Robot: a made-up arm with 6 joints. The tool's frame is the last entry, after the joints.
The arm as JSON. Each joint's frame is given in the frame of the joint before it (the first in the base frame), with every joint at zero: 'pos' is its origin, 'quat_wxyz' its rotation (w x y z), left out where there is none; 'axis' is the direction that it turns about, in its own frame. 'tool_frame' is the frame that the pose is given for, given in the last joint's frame.
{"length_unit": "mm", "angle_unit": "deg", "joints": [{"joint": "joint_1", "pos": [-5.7, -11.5, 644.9], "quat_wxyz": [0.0, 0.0, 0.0, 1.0], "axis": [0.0, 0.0, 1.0]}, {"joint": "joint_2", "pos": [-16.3, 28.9, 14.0], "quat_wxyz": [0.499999, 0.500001, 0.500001, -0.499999], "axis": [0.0, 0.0, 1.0]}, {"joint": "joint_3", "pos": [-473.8, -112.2, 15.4], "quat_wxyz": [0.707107, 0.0, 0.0, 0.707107], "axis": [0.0, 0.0, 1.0]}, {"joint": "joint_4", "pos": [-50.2, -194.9, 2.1], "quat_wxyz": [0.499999, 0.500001, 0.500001, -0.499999], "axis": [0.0, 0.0, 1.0]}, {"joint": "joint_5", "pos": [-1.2, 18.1, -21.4], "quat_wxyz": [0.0, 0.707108, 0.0, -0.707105], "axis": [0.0, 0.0, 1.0]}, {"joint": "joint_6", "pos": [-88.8, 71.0, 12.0], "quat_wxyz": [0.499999, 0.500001, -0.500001, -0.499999], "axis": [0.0, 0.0, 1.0]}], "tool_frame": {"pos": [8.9, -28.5, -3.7], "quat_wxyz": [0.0, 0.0, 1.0, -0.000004]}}
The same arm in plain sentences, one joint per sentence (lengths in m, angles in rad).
The arm has six revolute joints in a row. What follows holds with every joint at zero, and every direction is one of the base frame's. Joint 1 sits 0.0057 m along -x and 0.0115 m along -y and 0.6449 m along +z from the base frame's origin and rotates about +z. Joint 2 sits 0.0163 m along +x and 0.0289 m along -y and 0.014 m along +z from joint 1 and rotates about +y. Joint 3 sits 0.1122 m along +x and 0.0154 m along +y and 0.4738 m along +z from joint 2 and rotates about +y. Joint 4 sits 0.0502 m along +x and 0.0021 m along +y and 0.1949 m along -z from joint 3 and rotates about -z. Joint 5 sits 0.0181 m along -x and 0.0012 m along +y and 0.0214 m along +z from joint 4 and rotates about +y. Joint 6 sits 0.071 m along +x and 0.012 m along +y and 0.0888 m along -z from joint 5 and rotates about -z. The tool frame, which is the frame that the pose is given for, sits 0.0089 m along -x and 0.0285 m along -y and 0.0037 m along +z from joint 6; its axes are the base frame's turned by roll 0, pitch 0 and yaw 0 rad (as in URDF: about the fixed x, then y, then z).
